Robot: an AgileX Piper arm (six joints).
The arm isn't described. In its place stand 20 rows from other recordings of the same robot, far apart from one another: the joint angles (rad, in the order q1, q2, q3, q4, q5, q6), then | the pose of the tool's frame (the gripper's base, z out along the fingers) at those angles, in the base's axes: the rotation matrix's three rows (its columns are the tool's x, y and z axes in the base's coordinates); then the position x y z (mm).
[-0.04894, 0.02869, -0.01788, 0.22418, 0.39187, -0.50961] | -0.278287 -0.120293 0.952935; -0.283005 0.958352 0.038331; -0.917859 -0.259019 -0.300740; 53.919 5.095 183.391
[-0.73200, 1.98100, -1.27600, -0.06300, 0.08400, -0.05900] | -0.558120 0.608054 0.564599; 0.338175 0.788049 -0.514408; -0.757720 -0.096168 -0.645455; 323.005 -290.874 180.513
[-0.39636, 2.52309, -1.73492, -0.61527, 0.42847, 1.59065] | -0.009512 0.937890 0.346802; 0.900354 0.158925 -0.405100; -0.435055 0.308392 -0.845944; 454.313 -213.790 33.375
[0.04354, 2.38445, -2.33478, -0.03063, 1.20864, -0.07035] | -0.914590 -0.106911 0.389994; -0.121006 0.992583 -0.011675; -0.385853 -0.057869 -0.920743; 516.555 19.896 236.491
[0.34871, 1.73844, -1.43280, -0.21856, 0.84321, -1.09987] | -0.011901 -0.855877 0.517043; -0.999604 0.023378 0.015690; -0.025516 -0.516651 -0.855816; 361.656 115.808 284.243
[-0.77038, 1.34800, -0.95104, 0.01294, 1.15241, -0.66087] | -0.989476 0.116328 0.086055; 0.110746 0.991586 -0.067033; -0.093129 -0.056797 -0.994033; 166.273 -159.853 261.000
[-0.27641, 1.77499, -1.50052, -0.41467, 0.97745, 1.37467] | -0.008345 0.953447 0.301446; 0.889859 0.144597 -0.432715; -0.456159 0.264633 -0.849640; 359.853 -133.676 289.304
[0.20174, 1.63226, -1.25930, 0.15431, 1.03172, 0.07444] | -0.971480 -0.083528 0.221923; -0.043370 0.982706 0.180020; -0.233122 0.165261 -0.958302; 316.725 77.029 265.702
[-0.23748, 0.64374, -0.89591, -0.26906, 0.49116, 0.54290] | -0.020235 0.377537 0.925773; 0.310820 0.882455 -0.353078; -0.950253 0.280604 -0.135203; 109.930 -38.347 415.283
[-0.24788, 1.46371, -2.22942, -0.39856, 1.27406, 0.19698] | -0.332649 0.585928 0.738940; 0.155452 0.806914 -0.569846; -0.930150 -0.074689 -0.359503; 219.052 -90.276 578.523
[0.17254, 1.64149, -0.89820, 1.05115, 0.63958, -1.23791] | -0.681985 -0.637043 0.359267; -0.364233 0.721814 0.588489; -0.634217 0.270484 -0.724298; 299.245 100.005 200.515
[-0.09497, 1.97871, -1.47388, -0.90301, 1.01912, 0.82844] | -0.829198 0.521734 0.200561; 0.257897 0.675447 -0.690840; -0.495903 -0.521119 -0.694633; 402.105 -99.431 222.093
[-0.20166, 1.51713, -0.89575, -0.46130, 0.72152, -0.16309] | -0.939632 -0.197861 0.279182; -0.292884 0.886934 -0.357165; -0.176947 -0.417372 -0.891342; 270.754 -82.661 217.211
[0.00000, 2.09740, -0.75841, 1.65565, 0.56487, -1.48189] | -0.951264 -0.015511 0.307987; 0.159144 0.830770 0.533380; -0.264139 0.556400 -0.787813; 302.863 48.538 44.838
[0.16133, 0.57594, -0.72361, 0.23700, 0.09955, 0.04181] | 0.080384 -0.213618 0.973605; 0.290738 0.939316 0.182090; -0.953420 0.268427 0.137613; 111.236 20.254 401.447
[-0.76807, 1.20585, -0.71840, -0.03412, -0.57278, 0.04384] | 0.133612 0.679581 0.721331; -0.107983 0.733506 -0.671050; -0.985133 0.011768 0.171388; 191.354 -182.495 338.725
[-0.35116, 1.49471, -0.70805, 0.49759, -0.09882, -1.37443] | -0.636887 -0.173414 0.751200; -0.585846 0.742248 -0.325349; -0.501157 -0.647299 -0.574322; 277.810 -106.338 210.646
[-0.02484, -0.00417, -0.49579, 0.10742, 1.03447, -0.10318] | -0.426802 -0.079064 0.900882; -0.037321 0.996862 0.069806; -0.903575 -0.003829 -0.428414; -3.980 8.488 278.671
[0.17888, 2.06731, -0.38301, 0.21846, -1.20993, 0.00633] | -0.376644 0.041881 0.925411; 0.015940 0.999123 -0.038729; -0.926221 0.000164 -0.376981; 265.140 29.190 67.359
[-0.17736, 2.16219, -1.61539, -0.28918, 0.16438, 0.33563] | -0.558302 0.241981 0.793564; 0.150933 0.970182 -0.189650; -0.815793 0.013893 -0.578177; 489.547 -92.062 191.770
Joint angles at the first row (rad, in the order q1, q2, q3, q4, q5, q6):
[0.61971 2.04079 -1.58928 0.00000 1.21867 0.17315]
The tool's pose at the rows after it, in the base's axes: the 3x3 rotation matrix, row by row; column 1 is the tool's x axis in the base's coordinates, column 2 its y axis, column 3 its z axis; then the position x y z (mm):
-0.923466 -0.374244 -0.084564; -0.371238 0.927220 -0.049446; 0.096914 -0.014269 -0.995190; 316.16 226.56 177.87
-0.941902 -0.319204 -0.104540; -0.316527 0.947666 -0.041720; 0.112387 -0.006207 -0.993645; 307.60 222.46 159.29
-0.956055 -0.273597 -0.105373; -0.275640 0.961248 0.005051; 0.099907 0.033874 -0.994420; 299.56 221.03 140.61
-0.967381 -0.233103 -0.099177; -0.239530 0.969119 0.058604; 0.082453 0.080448 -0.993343; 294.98 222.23 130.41
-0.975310 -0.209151 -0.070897; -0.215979 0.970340 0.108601; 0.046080 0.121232 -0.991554; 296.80 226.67 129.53
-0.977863 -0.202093 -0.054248; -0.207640 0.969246 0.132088; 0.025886 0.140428 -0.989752; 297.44 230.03 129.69
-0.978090 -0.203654 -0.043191; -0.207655 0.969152 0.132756; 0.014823 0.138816 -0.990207; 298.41 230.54 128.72
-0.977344 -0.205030 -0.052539; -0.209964 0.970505 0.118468; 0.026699 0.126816 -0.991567; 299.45 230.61 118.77
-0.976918 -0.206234 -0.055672; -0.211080 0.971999 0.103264; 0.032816 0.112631 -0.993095; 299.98 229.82 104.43
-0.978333 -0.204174 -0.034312; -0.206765 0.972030 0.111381; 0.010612 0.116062 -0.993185; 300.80 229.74 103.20
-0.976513 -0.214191 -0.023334; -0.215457 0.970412 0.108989; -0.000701 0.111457 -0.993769; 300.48 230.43 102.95
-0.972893 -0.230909 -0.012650; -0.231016 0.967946 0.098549; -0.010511 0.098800 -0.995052; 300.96 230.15 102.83
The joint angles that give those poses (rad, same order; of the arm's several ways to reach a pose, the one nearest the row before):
[0.61971 2.04080 -1.50536 0.00944 1.22028 0.23310]
[0.61972 2.03972 -1.42269 0.02931 1.15072 0.28175]
[0.61971 2.03972 -1.33914 0.07573 1.04179 0.29973]
[0.61971 2.03970 -1.29111 0.12888 0.96030 0.30368]
[0.62064 2.03970 -1.28617 0.16544 0.90563 0.30319]
[0.62467 2.03972 -1.28618 0.18132 0.87902 0.30319]
[0.62571 2.04219 -1.28615 0.17530 0.86645 0.30623]
[0.62572 2.06830 -1.28587 0.16874 0.85564 0.30627]
[0.62573 2.10048 -1.27553 0.15916 0.82394 0.30707]
[0.62571 2.09921 -1.26704 0.15536 0.79423 0.31081]
[0.62974 2.09815 -1.26406 0.14477 0.78358 0.31196]
[0.63196 2.09815 -1.26404 0.12407 0.77954 0.31194]

